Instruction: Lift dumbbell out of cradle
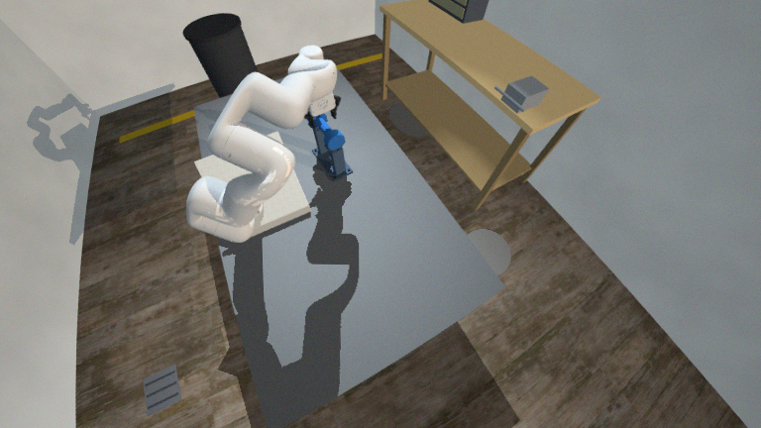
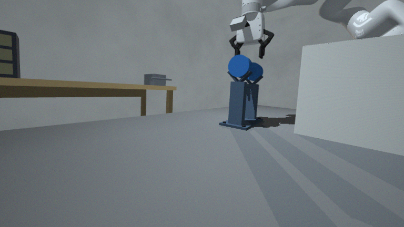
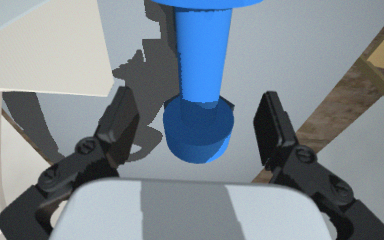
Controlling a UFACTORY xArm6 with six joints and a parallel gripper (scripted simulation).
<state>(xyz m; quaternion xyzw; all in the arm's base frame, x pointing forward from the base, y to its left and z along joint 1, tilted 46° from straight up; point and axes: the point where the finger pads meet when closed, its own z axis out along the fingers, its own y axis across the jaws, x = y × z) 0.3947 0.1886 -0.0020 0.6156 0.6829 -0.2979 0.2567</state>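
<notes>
Now: hand 50 mm above the blue dumbbell. Round my hand: dark blue cradle (170 mm below).
</notes>
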